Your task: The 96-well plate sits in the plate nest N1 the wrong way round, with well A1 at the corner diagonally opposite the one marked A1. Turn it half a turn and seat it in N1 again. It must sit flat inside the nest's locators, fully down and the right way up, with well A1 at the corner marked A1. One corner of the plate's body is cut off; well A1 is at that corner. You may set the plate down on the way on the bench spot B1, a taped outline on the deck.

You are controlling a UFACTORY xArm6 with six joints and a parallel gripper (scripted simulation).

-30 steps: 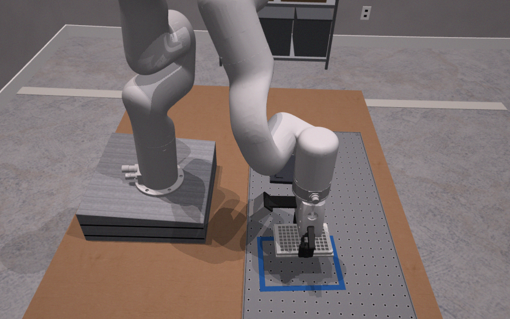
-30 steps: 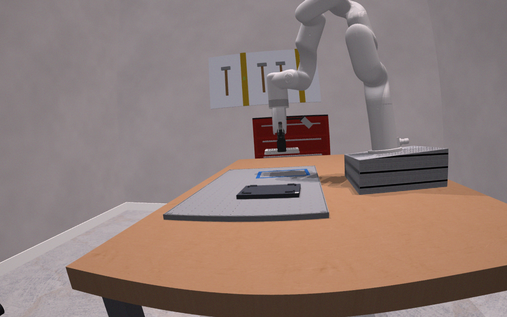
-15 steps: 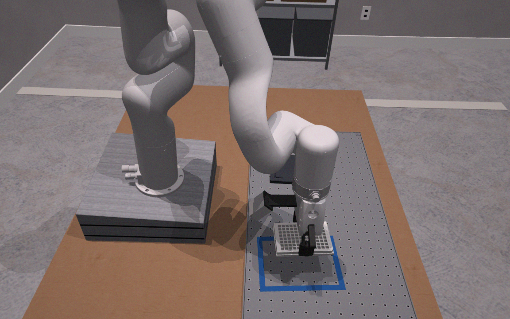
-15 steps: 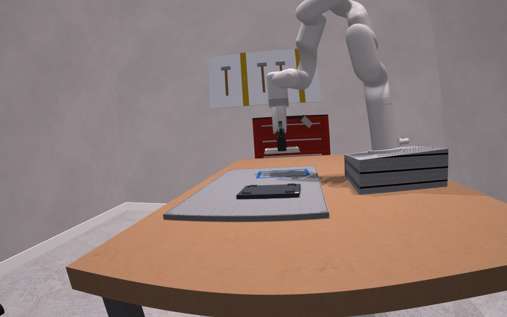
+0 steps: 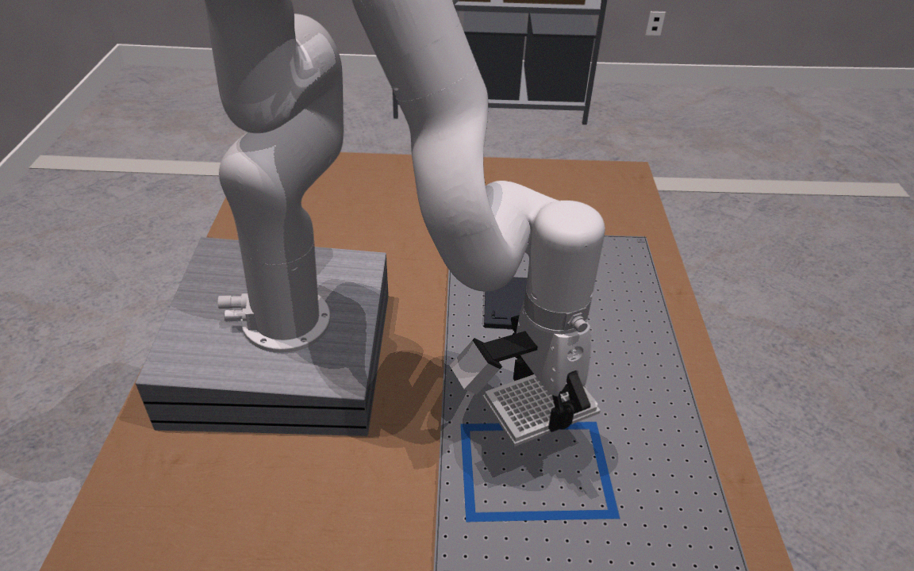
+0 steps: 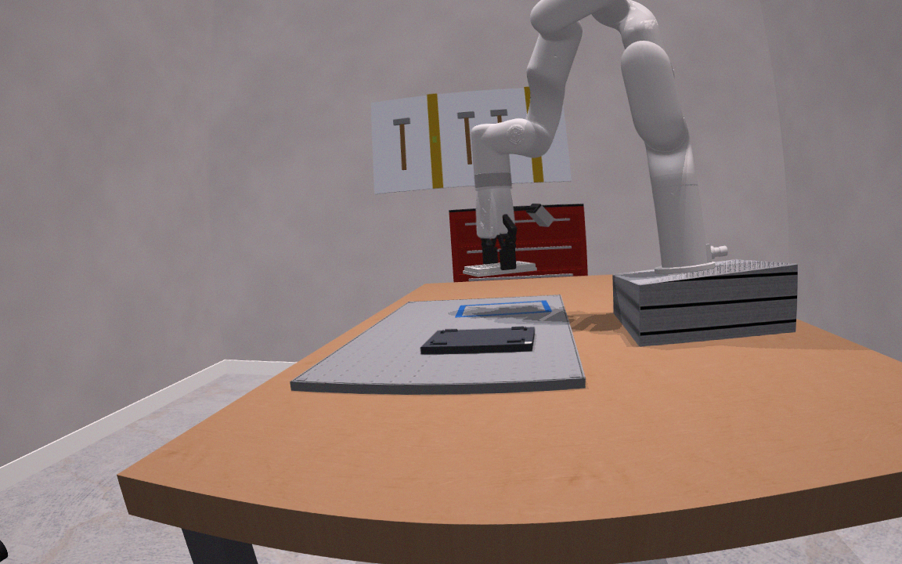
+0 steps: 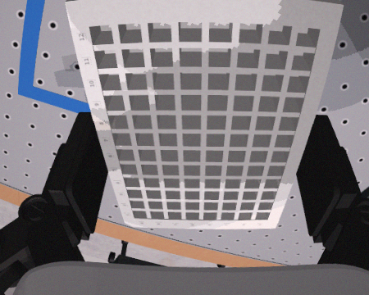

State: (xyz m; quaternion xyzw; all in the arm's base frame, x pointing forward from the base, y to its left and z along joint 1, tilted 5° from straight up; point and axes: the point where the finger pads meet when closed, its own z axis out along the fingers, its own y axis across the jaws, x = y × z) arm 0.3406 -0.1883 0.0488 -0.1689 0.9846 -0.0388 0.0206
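My hand is 280 mm to the right of the black plate nest N1, 90 mm above it and 50 mm short of it. Round my hand: white 96-well plate: 10 mm below; small A1 label: 350 mm to the left, 90 mm below, 10 mm behind.
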